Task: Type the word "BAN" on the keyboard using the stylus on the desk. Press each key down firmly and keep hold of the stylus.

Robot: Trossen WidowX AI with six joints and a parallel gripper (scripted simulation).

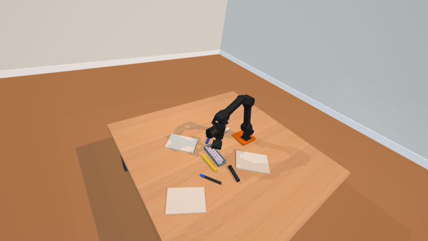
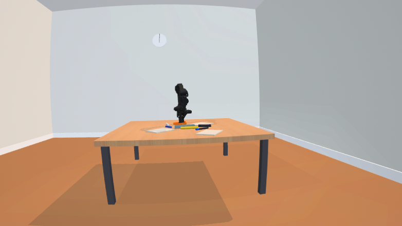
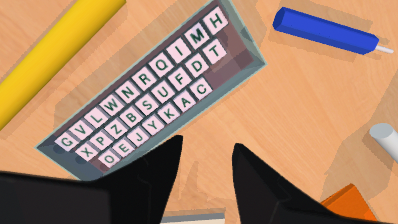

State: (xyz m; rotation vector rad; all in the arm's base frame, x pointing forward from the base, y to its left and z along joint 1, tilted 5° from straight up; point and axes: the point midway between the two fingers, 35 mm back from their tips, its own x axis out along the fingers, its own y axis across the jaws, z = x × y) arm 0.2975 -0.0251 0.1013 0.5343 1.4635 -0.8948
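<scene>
The stylus lies 14 cm to the right of my gripper tip, 7 cm below it and 6 cm behind it. Round my gripper tip: stylus tip 16 cm to the right, 9 cm behind, 7 cm below; then yellow marker 11 cm ahead, 7 cm below, 5 cm to the left; then black marker 21 cm to the left, 7 cm below, 4 cm ahead.
</scene>
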